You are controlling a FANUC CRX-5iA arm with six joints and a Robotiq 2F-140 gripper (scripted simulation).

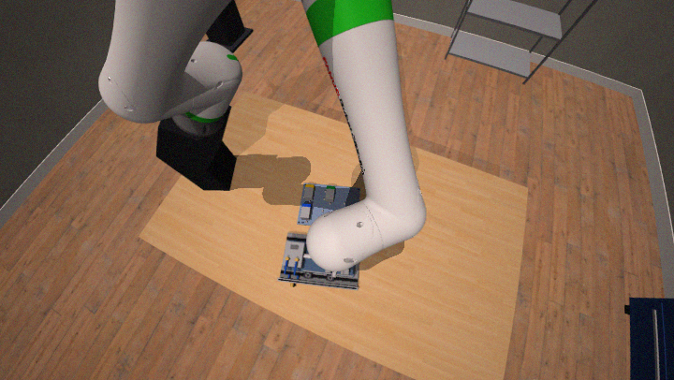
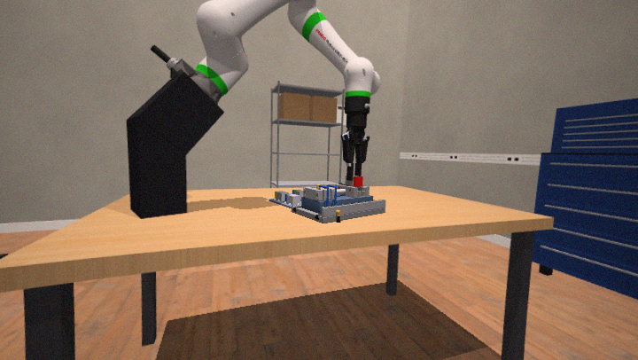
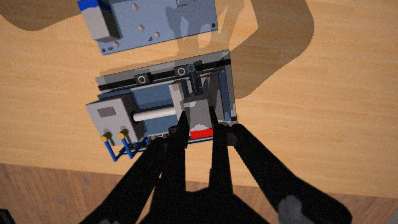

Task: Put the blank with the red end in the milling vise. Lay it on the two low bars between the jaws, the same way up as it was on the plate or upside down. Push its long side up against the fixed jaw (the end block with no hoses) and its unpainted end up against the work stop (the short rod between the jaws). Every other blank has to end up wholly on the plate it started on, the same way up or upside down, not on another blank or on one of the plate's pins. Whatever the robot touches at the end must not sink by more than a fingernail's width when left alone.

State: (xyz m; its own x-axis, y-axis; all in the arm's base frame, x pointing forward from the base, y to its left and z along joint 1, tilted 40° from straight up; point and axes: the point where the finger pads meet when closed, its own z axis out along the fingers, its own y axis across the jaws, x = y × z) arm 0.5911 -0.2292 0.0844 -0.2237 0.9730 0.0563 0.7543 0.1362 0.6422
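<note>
My hand is 3 cm above the red-ended blank. From my hand the other things lie so: work stop rod (1 cm behind, 5 cm to the left, 6 cm below); blue-ended blank (20 cm behind, 14 cm to the left, 12 cm below); fixed jaw (3 cm ahead, 1 cm to the left, 7 cm below).
</note>
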